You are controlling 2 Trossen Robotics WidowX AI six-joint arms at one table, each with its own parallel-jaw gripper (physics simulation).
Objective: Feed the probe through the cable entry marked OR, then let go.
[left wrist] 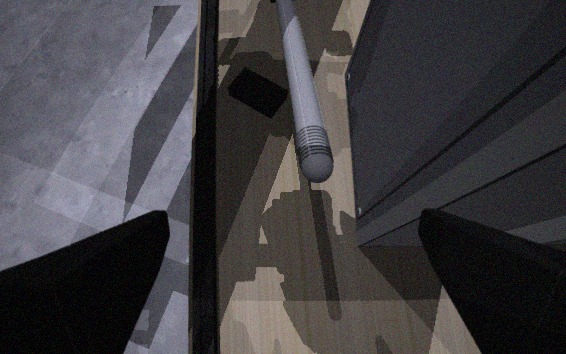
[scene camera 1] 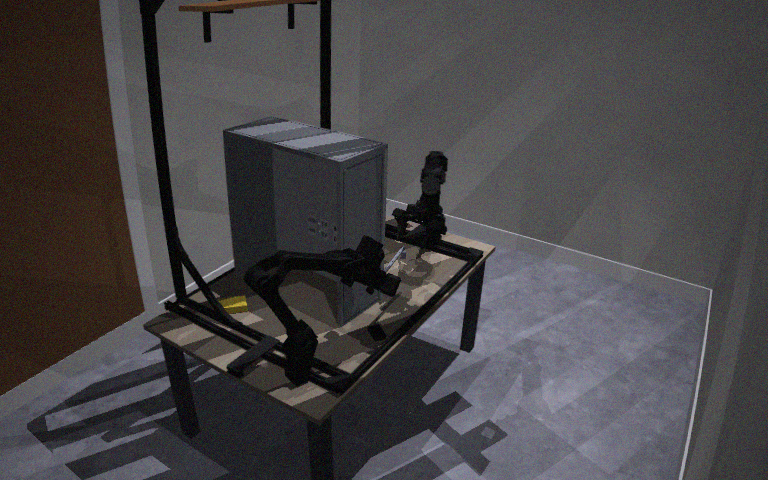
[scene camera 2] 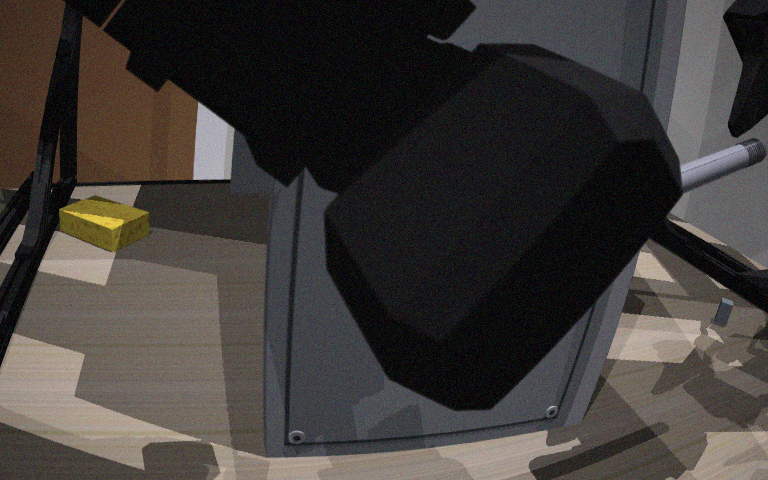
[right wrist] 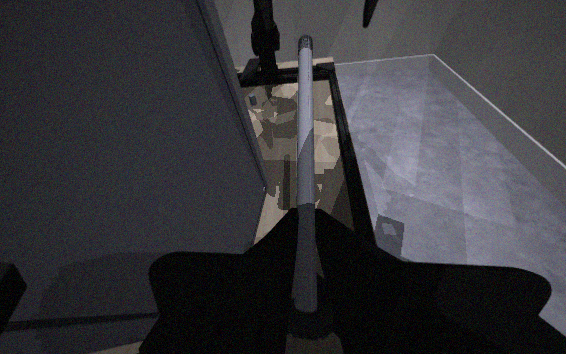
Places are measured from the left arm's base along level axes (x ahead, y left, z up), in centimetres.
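Where they show: left gripper, between the fingertips: (left wrist: 296,222) (scene camera 1: 409,245) (right wrist: 315,30); right gripper, between the fingertips: (left wrist: 284,0) (scene camera 1: 379,279) (right wrist: 305,214); left arm's base, origin of its link: (right wrist: 269,70); right arm's base, origin of its link: (scene camera 1: 299,371).
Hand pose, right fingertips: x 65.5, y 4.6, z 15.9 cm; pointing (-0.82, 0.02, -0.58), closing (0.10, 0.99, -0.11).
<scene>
Things, the pixels of their top centre, and the offset from my right fingertips. "*": a spot on its surface instead.
- grey cabinet, a spot on its surface: (scene camera 2: 308,339) * dy -9.9, dx +3.6, dz -9.1 cm
- yellow block, centre of its top: (scene camera 2: 102,210) (scene camera 1: 231,301) dy -48.7, dx +13.5, dz -15.1 cm
- black block, centre of its top: (left wrist: 257,88) (right wrist: 325,300) (scene camera 1: 376,330) dy +1.7, dx +4.4, dz -16.2 cm
- small grey block, centre of its top: (scene camera 2: 727,301) (right wrist: 251,95) dy -10.2, dx -47.5, dz -15.1 cm
The pale probe (scene camera 1: 394,259) (scene camera 2: 719,164) (left wrist: 302,90) (right wrist: 306,100) is a long rod with a ringed, rounded end, held above the table beside the cabinet. My right gripper (right wrist: 305,214) is shut on the probe near its other end. My left gripper (left wrist: 296,222) is open and empty; the probe's ringed end shows beyond its spread fingertips, apart from them. The grey cabinet (scene camera 1: 305,192) (scene camera 2: 308,339) (left wrist: 440,75) (right wrist: 125,150) stands upright. Small cable entries (scene camera 1: 322,227) show low on its side in scene camera 1; their marks are too small to read, so OR cannot be told.
A yellow block (scene camera 1: 235,305) (scene camera 2: 101,223) lies near the cabinet. A black block (scene camera 1: 376,331) (left wrist: 257,92) lies on the table by the front rail (left wrist: 206,175). A small grey block (scene camera 2: 723,311) (right wrist: 252,100) stands toward the left arm's base. Dark posts rise behind the cabinet.
</scene>
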